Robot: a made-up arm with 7 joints.
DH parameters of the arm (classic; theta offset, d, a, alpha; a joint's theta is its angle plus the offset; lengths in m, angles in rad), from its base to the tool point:
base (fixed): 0.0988 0 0.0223 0
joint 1: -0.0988 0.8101 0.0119 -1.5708
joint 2: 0 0.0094 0.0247 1.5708
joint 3: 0 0.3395 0.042 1.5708
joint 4: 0 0.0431 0.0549 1.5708
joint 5: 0 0.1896 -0.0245 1.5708
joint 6: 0 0.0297 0.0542 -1.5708
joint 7: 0 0.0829 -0.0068 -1.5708
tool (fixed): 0 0.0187 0 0
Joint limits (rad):
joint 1: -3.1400..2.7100
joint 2: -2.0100..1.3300
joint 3: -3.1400..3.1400
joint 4: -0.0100..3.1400
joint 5: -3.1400..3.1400
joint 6: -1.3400..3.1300
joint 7: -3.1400..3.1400
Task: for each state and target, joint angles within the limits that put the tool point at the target. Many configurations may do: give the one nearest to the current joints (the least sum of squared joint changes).
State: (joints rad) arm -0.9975 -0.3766 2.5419 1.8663 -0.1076 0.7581 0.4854
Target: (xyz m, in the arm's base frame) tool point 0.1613 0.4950 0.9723
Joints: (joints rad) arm -1.4122 -0.8711 2.4728 2.0123 -0.1252 0.6450 0.4413
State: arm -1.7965 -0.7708 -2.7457 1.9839 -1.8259 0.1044 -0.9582
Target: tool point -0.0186 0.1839 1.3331
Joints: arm -1.7885 0.0563 -2.7717 2.1473 -1.8146 -0.0543 -0.9544
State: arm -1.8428 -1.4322 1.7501 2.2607 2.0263 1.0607 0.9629
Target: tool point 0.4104 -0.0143 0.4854
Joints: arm -2.4703 -2.0100 2.1231 1.4994 1.7681 1.0851 0.9063
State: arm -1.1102 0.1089 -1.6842 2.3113 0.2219 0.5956 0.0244
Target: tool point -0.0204 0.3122 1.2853
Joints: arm -1.9494 -0.2187 -2.3496 2.2288 0.1242 0.6786 0.0540
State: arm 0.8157 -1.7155 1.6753 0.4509 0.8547 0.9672 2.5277
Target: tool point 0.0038 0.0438 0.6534
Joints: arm 0.3234 -2.0100 2.6770 0.2249 0.9462 0.9965 2.6543
